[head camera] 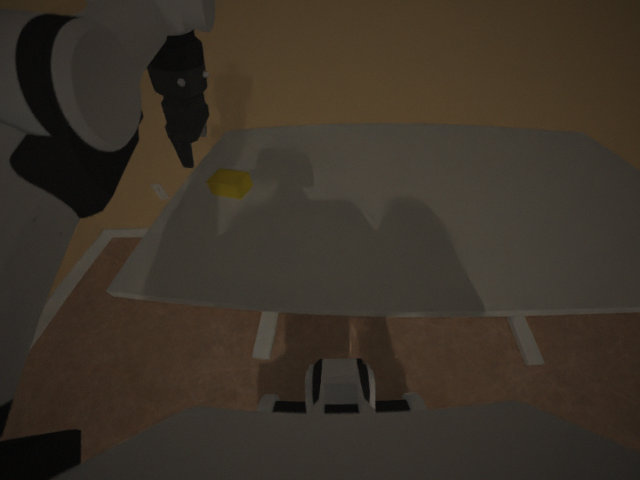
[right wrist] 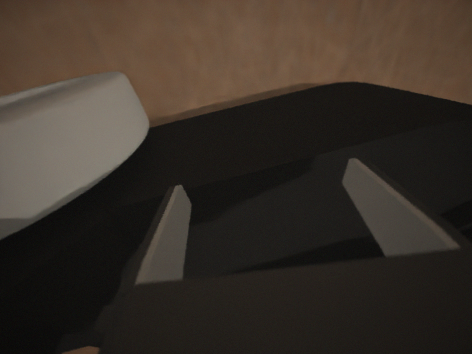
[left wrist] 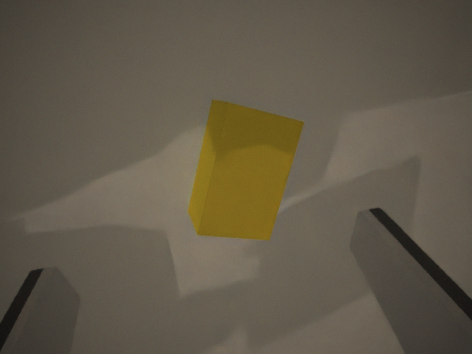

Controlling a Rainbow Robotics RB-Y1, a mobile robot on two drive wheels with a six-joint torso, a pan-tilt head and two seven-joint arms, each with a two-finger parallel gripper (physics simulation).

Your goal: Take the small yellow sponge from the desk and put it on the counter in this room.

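Frame: origin at the robot's base, x ahead, y left, z up, level; millimetres.
Seen in the pictures: left gripper, fingertip midpoint: [head camera: 195, 150] [left wrist: 216, 255]; right gripper, fingertip midpoint: [right wrist: 263, 183].
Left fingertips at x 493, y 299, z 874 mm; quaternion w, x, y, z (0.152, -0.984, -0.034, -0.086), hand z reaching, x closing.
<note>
A point is followed by its place in that frame.
The small yellow sponge [head camera: 230, 183] @[z 766, x 511, y 262 mm] [left wrist: 247, 175] @[z 766, x 543, y 285 mm] lies on the grey desk [head camera: 516, 232] @[z 721, x 348, y -402 mm], near its left edge in the head camera. My left gripper [head camera: 188, 164] [left wrist: 216, 255] @[z 874, x 492, y 299 mm] is open and empty above the desk. In the left wrist view the sponge shows ahead of the fingers, a little above the line between their tips, and apart from both. My right gripper [right wrist: 263, 183] @[z 181, x -179, y -225 mm] is open and empty; it shows in the right wrist view, over a dark surface. The counter does not show in these views.
An orange-brown wall [head camera: 413, 62] @[z 924, x 988, y -310 mm] stands behind the desk. Pale desk legs [head camera: 265, 335] [head camera: 526, 341] show below the desk's front edge, over the reddish floor [head camera: 180, 356] @[z 1, x 240, y 774 mm]. A rounded white part [right wrist: 65, 145] is at the left in the right wrist view.
</note>
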